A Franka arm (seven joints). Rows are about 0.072 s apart.
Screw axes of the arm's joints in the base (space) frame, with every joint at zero. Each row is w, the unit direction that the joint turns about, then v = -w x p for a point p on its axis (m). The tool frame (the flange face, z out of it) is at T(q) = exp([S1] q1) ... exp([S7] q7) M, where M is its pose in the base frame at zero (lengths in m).
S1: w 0 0 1 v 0 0 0
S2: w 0 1 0 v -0.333 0 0
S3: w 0 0 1 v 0 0 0
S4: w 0 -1 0 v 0.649 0 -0.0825
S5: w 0 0 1 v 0 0 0
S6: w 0 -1 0 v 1.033 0 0
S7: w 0 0 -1 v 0 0.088 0
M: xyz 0.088 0 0.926 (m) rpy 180 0 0 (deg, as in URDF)
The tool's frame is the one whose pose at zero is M.
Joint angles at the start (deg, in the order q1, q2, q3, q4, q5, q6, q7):
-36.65 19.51 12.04 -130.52 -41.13 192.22 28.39
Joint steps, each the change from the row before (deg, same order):
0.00 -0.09 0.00 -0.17 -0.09 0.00 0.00
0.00 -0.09 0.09 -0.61 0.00 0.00 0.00
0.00 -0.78 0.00 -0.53 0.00 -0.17 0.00
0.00 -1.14 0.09 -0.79 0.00 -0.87 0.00
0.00 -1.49 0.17 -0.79 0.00 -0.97 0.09
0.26 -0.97 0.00 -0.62 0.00 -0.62 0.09
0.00 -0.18 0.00 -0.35 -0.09 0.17 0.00
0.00 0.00 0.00 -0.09 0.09 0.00 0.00
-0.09 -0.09 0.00 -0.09 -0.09 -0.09 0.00
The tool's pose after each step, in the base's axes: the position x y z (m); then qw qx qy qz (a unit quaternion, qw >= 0). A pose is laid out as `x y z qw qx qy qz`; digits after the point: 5 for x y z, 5 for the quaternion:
0.53823 -0.17124 0.28695 0.01542 0.93117 -0.09488 0.35170
0.53555 -0.16874 0.28388 0.01354 0.93271 -0.09449 0.34778
0.53337 -0.16776 0.28722 0.01580 0.93270 -0.09375 0.34789
0.53007 -0.16593 0.29061 0.02060 0.93435 -0.09306 0.34338
0.52705 -0.16360 0.29693 0.02661 0.93527 -0.09218 0.34068
0.52492 -0.16039 0.30018 0.02989 0.93626 -0.09062 0.33811
0.52330 -0.15923 0.29979 0.02926 0.93647 -0.08949 0.33788
0.52289 -0.15914 0.29924 0.02886 0.93663 -0.09030 0.33726
0.52216 -0.15967 0.29920 0.02969 0.93690 -0.09033 0.33642

